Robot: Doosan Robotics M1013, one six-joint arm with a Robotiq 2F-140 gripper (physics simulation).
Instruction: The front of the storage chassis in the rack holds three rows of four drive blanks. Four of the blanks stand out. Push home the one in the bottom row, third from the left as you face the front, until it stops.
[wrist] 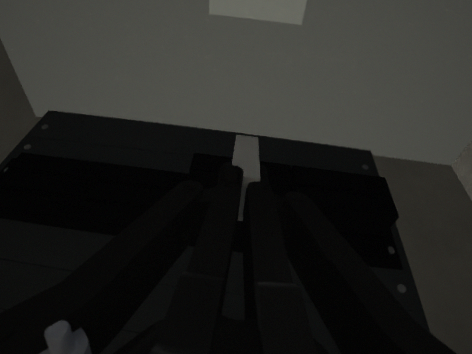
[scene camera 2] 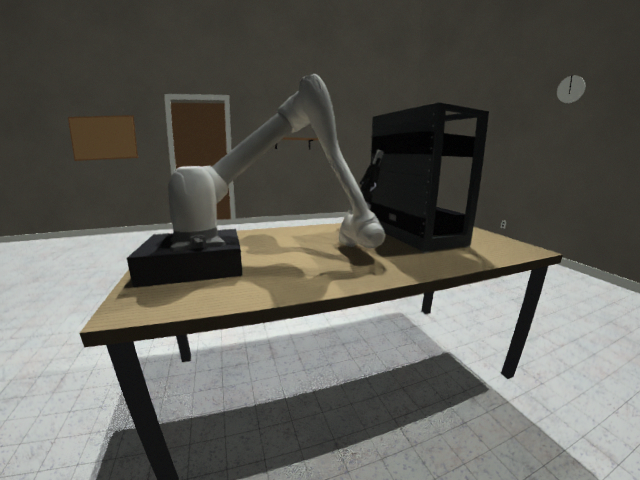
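Seen in the pictures: gripper, between the fingertips: (wrist: 245,153) (scene camera 2: 380,150); arm's base, origin of its link: (scene camera 2: 196,242).
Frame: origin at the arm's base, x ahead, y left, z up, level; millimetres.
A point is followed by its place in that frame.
Note:
The storage chassis (scene camera 2: 402,143) @(x 893, y -83, z 372 mm) (wrist: 60,192) @(x 921, y 109, z 361 mm) is a black band near the top of the rack (scene camera 2: 477,165) @(x 1133, y -320, z 291 mm) (wrist: 125,131) @(x 932, y 82, z 494 mm). In the wrist view, a dark block (wrist: 332,197) @(x 842, y -173, z 373 mm) stands out from the middle and right of its front. Single drive blanks cannot be told apart in the dark, so the bottom-row third blank cannot be picked out. My gripper (scene camera 2: 378,155) @(x 780, y -65, z 336 mm) (wrist: 245,153) @(x 780, y -65, z 336 mm) is shut and empty, pointing steeply upward at the rack's front, with its light tip over the chassis in the wrist view. The fingers hide part of the front; contact cannot be told.
The rack stands on the wooden table (scene camera 2: 305,289) @(x 279, y -344, z -93 mm), at the far right from the arm's black base (scene camera 2: 186,263) @(x -47, y -127, z -28 mm). Plain grey panels lie below the chassis, and another black unit (scene camera 2: 408,219) @(x 895, y -157, z 32 mm) sits low in the rack. The arm's white wrist joint (scene camera 2: 364,230) @(x 572, y -244, z 37 mm) hangs low over the table.

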